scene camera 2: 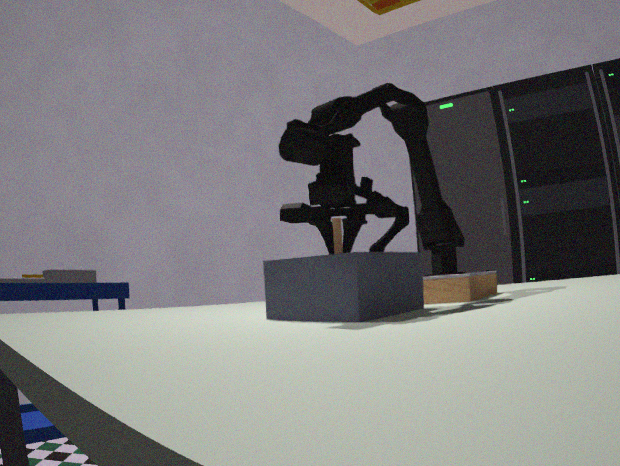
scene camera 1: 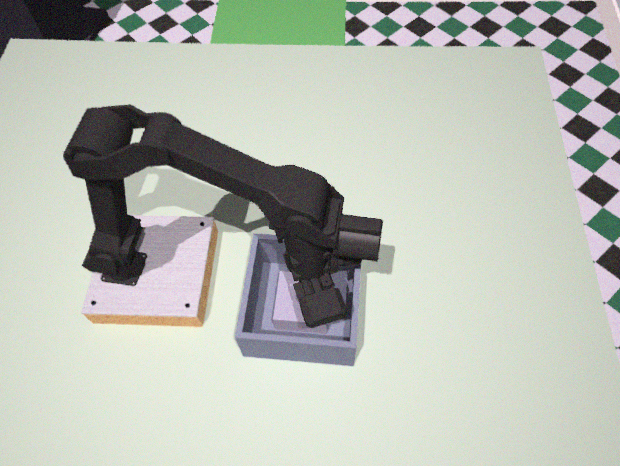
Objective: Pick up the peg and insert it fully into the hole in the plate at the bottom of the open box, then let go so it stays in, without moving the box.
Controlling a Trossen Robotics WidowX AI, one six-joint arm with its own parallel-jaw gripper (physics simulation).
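Where they show: gripper, fingertip midpoint: (scene camera 1: 309, 290); arm's base, link origin: (scene camera 2: 445, 275) (scene camera 1: 124, 267).
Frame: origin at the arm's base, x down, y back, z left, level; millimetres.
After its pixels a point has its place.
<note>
A tan wooden peg (scene camera 2: 337, 235) {x -79, y -350, z 7 mm} stands nearly upright between the fingers of my gripper (scene camera 2: 339, 248) {x -35, y -338, z -4 mm}, which is shut on it. The peg's upper part shows above the box rim in the scene camera 2 view; its lower end is hidden behind the box wall. The grey-blue open box (scene camera 1: 298, 345) {x -34, y -337, z -99 mm} (scene camera 2: 310, 289) {x 3, y -419, z 11 mm} stands on the table. The pale plate (scene camera 1: 286, 305) {x -6, y -301, z -25 mm} lies at the bottom of the box, and its right part is covered by the gripper in the scene camera 1 view. The hole, the fingertips and the peg do not show in that view.
The arm's base stands on a wooden block (scene camera 1: 172, 270) {x -1, y -87, z 8 mm} (scene camera 2: 447, 290) {x 28, y -134, z 82 mm} left of the box in the scene camera 1 view, with a gap between them. The box walls surround the plate on all sides. The pale green table (scene camera 1: 451, 350) {x 52, y -588, z -34 mm} (scene camera 2: 320, 380) {x 52, y -685, z 309 mm} extends around both.
</note>
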